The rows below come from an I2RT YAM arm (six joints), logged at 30 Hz.
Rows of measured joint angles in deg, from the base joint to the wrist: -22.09, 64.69, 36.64, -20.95, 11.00, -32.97; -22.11, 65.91, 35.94, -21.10, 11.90, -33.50; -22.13, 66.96, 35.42, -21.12, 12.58, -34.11; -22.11, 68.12, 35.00, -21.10, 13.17, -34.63; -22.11, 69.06, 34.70, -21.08, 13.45, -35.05; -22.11, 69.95, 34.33, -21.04, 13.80, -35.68; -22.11, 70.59, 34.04, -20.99, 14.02, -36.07; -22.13, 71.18, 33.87, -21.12, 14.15, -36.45; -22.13, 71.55, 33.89, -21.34, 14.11, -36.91; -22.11, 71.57, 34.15, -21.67, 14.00, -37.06; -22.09, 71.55, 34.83, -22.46, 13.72, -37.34; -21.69, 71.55, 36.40, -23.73, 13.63, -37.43; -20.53, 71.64, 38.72, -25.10, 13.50, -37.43; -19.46, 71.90, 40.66, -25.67, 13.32, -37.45; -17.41, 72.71, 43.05, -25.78, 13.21, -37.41; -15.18, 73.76, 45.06, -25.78, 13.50, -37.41; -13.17, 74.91, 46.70, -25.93, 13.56, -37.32; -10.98, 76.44, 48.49, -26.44, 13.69, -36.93; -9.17, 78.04, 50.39, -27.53, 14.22, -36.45; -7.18, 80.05, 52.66, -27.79, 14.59, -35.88; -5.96, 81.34, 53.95, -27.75, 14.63, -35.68; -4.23, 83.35, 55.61, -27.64, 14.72, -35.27; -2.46, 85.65, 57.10, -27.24, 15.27, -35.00
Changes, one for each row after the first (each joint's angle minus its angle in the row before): -0.02, 1.22, -0.70, -0.15, 0.90, -0.53; -0.02, 1.05, -0.52, -0.02, 0.68, -0.61; 0.02, 1.16, -0.42, 0.02, 0.59, -0.52; 0.00, 0.94, -0.30, 0.02, 0.28, -0.42; 0.00, 0.89, -0.37, 0.04, 0.35, -0.63; 0.00, 0.64, -0.29, 0.05, 0.22, -0.39; -0.02, 0.59, -0.17, -0.13, 0.13, -0.38; 0.00, 0.37, 0.02, -0.22, -0.04, -0.46; 0.02, 0.02, 0.26, -0.33, -0.11, -0.15; 0.02, -0.02, 0.68, -0.79, -0.28, -0.28; 0.40, 0.00, 1.57, -1.27, -0.09, -0.09; 1.16, 0.09, 2.32, -1.37, -0.13, 0.00; 1.07, 0.26, 1.94, -0.57, -0.18, -0.02; 2.05, 0.81, 2.39, -0.11, -0.11, 0.04; 2.23, 1.05, 2.01, 0.00, 0.29, 0.00; 2.01, 1.15, 1.64, -0.15, 0.06, 0.09; 2.19, 1.53, 1.79, -0.51, 0.13, 0.39; 1.81, 1.60, 1.90, -1.09, 0.53, 0.48; 1.99, 2.01, 2.27, -0.26, 0.37, 0.57; 1.22, 1.29, 1.29, 0.04, 0.04, 0.20; 1.73, 2.01, 1.66, 0.11, 0.09, 0.41; 1.77, 2.30, 1.49, 0.40, 0.55, 0.27
